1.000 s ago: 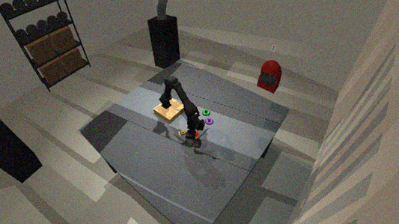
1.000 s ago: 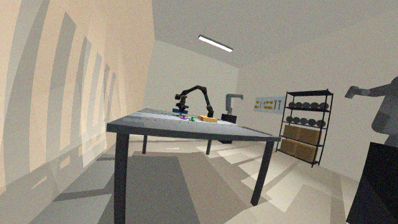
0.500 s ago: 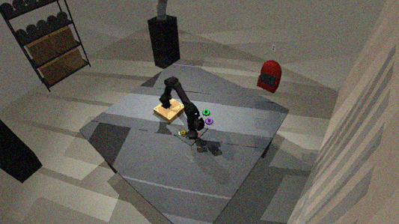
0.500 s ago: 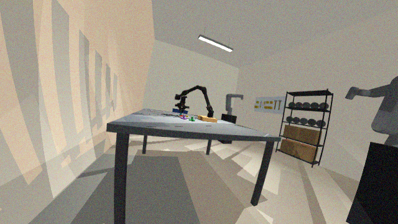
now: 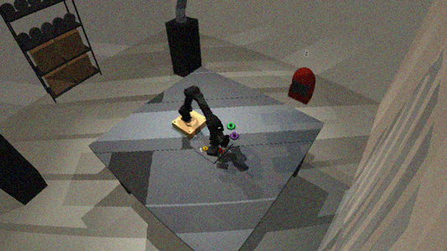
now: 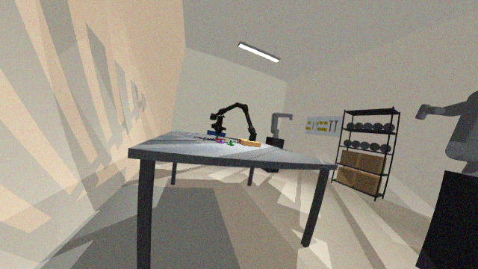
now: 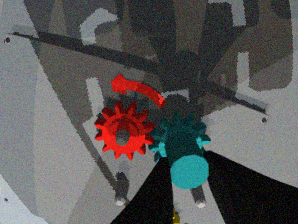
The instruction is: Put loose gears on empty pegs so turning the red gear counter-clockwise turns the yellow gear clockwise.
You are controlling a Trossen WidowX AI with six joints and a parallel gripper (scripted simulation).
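Now: the teal gear 10 mm below my gripper tip. Round my gripper tip: yellow gear: 80 mm behind, 20 mm below, 10 mm to the right; then red gear: 40 mm to the left, 20 mm below; then red arrow: 30 mm to the left, 30 mm below, 20 mm ahead.
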